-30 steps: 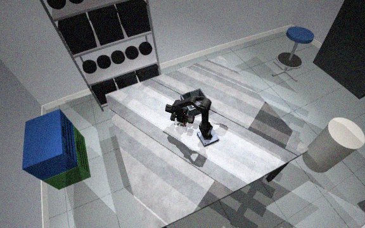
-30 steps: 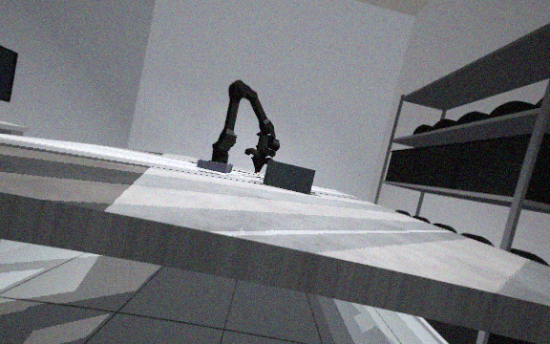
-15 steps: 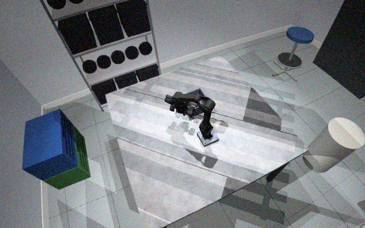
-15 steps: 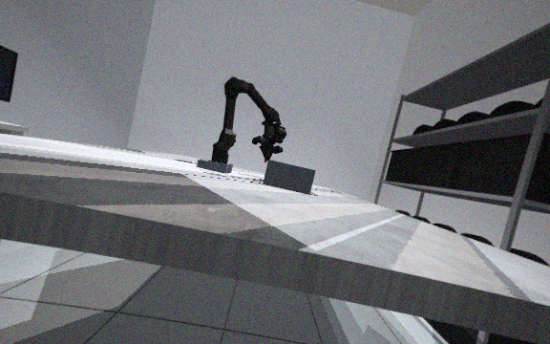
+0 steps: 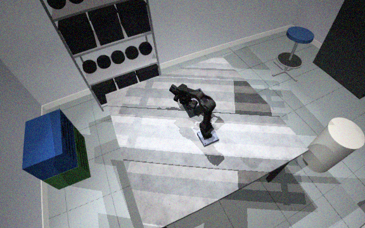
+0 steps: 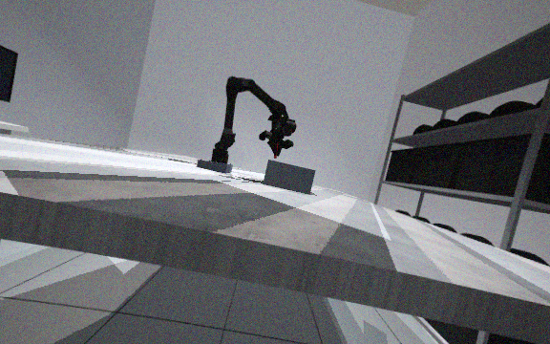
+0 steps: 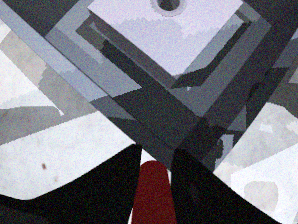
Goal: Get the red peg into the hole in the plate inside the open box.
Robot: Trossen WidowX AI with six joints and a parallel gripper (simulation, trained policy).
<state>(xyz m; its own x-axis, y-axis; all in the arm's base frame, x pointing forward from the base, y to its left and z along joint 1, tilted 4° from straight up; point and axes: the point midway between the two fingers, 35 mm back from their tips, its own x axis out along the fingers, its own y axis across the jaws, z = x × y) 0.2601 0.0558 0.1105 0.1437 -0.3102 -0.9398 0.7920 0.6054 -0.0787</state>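
Now: the plate 9 cm to the right of my gripper tip, 9 cm below it and 7 cm ahead of it. The rest, counted from my gripper tip: grey box: 11 cm below, 9 cm to the right, 7 cm ahead; then red peg: 3 cm above, 1 cm to the left, 1 cm behind.
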